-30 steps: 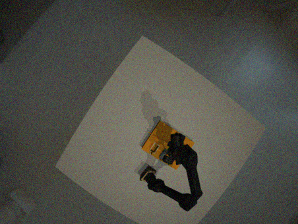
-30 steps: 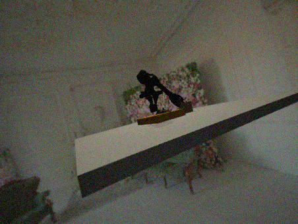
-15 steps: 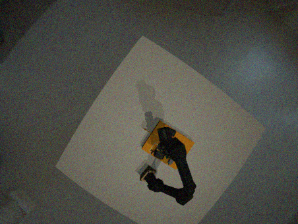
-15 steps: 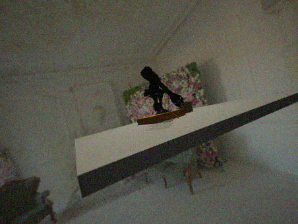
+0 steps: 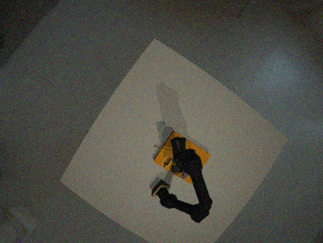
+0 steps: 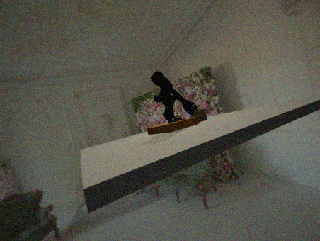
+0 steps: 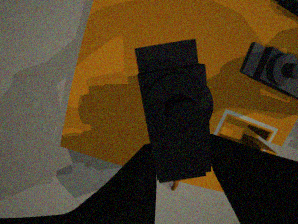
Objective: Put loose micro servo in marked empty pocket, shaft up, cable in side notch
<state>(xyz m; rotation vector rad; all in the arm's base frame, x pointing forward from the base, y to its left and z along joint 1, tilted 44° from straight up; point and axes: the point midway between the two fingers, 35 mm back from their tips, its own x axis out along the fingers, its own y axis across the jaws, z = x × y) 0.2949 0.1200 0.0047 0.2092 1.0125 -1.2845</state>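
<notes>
Now: gripper tip 20 mm short of the orange deck, 70 mm to the left of it and 100 mm above it.
</notes>
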